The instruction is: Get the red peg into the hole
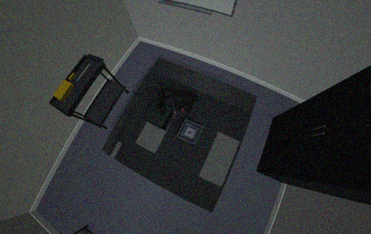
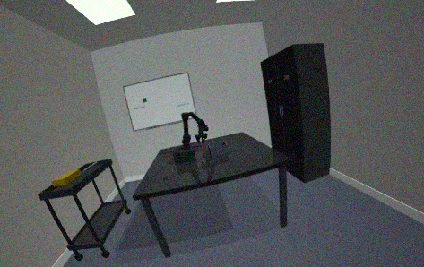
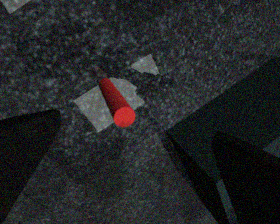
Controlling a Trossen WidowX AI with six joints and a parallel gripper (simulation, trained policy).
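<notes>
The red peg lies 60 mm below my gripper tip. Round my gripper tip: grey box (190 mm to the right, 150 mm ahead, 70 mm below); pale plate (190 mm to the right, 150 mm ahead, 50 mm below).
</notes>
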